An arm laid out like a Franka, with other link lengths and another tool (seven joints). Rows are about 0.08 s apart.
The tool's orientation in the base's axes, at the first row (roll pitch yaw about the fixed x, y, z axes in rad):
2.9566, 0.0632, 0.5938
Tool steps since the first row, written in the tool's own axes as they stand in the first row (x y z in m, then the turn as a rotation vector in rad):
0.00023, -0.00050, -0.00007, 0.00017, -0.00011, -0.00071
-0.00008, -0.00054, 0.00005, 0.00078, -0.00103, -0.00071
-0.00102, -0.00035, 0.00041, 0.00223, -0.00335, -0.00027
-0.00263, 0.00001, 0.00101, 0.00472, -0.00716, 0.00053
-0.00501, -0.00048, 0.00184, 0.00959, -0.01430, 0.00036
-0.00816, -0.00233, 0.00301, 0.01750, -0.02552, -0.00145
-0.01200, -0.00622, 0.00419, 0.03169, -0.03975, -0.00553
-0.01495, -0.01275, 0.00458, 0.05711, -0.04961, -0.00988
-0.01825, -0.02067, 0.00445, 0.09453, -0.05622, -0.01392
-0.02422, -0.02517, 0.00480, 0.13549, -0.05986, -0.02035
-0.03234, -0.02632, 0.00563, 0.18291, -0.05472, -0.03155
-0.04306, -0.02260, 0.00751, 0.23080, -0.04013, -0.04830
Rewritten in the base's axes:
-0.00009, 0.00055, -0.00004, 0.00004, 0.00032, 0.00067
-0.00037, 0.00038, -0.00014, 0.00003, 0.00140, 0.00046
-0.00102, -0.00036, -0.00040, -0.00004, 0.00400, -0.00049
-0.00212, -0.00167, -0.00082, -0.00008, 0.00832, -0.00213
-0.00432, -0.00275, -0.00158, -0.00005, 0.01684, -0.00358
-0.00790, -0.00324, -0.00287, 0.00012, 0.03067, -0.00437
-0.01319, -0.00246, -0.00449, 0.00368, 0.05086, -0.00387
-0.01927, 0.00110, -0.00589, 0.01897, 0.07383, -0.00302
-0.02643, 0.00568, -0.00701, 0.04602, 0.10083, -0.00264
-0.03387, 0.00592, -0.00780, 0.07753, 0.12784, 0.00042
-0.04119, 0.00216, -0.00831, 0.11905, 0.15227, 0.00935
-0.04788, -0.00719, -0.00880, 0.16597, 0.17035, 0.02544

